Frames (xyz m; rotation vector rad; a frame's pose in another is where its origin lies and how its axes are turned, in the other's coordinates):
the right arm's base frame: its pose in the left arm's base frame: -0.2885 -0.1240 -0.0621 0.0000 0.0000 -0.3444
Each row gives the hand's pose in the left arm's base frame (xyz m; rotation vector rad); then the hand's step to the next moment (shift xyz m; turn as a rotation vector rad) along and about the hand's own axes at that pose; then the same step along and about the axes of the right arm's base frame.
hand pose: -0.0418 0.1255 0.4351 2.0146 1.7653 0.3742
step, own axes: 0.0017 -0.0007 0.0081 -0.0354 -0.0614 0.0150
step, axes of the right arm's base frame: 0.0031 0.0017 -0.0075 -0.0380 -0.0468 -0.0401
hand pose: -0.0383 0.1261 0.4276 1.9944 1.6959 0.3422
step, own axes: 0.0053 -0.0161 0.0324 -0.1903 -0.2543 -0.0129
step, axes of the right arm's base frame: 0.0031 0.0012 -0.0364 -0.1910 -0.2347 -0.0974
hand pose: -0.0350 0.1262 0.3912 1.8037 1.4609 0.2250
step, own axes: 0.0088 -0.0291 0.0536 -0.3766 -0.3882 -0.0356
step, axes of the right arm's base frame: 0.0168 -0.0109 -0.0583 -0.3029 -0.4359 -0.1097
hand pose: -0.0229 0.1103 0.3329 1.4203 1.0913 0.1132
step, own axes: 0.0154 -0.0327 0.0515 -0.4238 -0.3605 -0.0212
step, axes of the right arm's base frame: 0.0351 -0.0244 -0.0461 -0.2927 -0.4691 -0.0650
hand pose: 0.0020 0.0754 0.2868 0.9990 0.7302 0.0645
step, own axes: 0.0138 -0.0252 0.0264 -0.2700 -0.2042 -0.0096
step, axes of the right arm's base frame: 0.0277 -0.0204 -0.0184 -0.1817 -0.2851 -0.0202
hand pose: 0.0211 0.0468 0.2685 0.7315 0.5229 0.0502
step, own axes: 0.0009 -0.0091 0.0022 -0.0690 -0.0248 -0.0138
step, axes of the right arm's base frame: 0.0033 -0.0073 -0.0049 -0.0573 -0.0474 0.0055
